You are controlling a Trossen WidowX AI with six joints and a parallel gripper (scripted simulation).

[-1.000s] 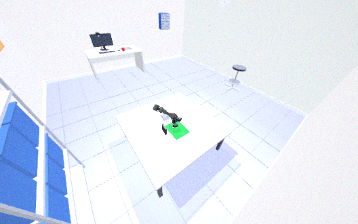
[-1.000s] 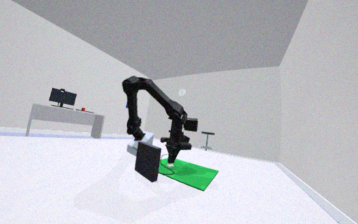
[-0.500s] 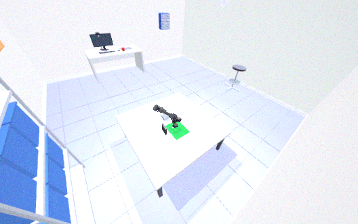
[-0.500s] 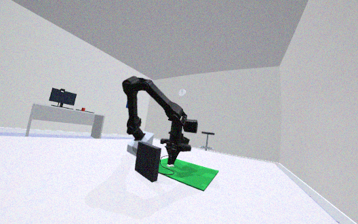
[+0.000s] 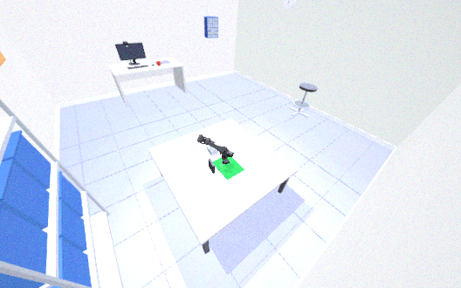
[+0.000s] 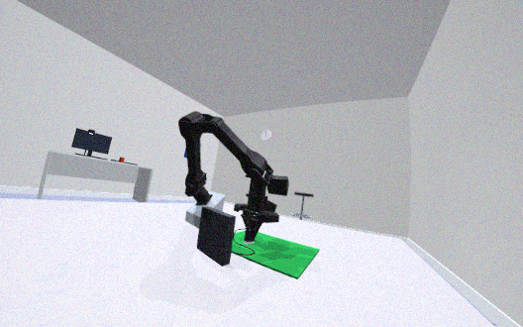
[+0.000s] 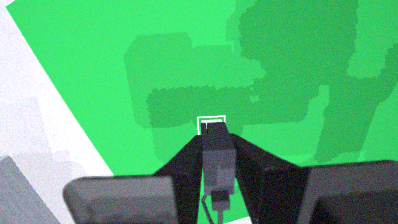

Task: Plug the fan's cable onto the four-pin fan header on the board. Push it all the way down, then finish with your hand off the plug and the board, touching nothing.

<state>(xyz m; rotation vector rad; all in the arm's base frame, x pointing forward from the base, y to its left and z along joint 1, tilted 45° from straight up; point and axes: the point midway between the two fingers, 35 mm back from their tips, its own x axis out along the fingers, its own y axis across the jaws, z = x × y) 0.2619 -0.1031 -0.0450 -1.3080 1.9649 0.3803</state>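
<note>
Now: gripper tip 1 cm to the left of the dark grey fan plug and 1 cm below it. Also, from my gripper tip: dark fan (2 cm behind, 16 cm to the right, 4 cm above); then fan header (1 cm to the right, 2 cm below); then green board (5 cm ahead, 1 cm to the left, 4 cm below).
</note>
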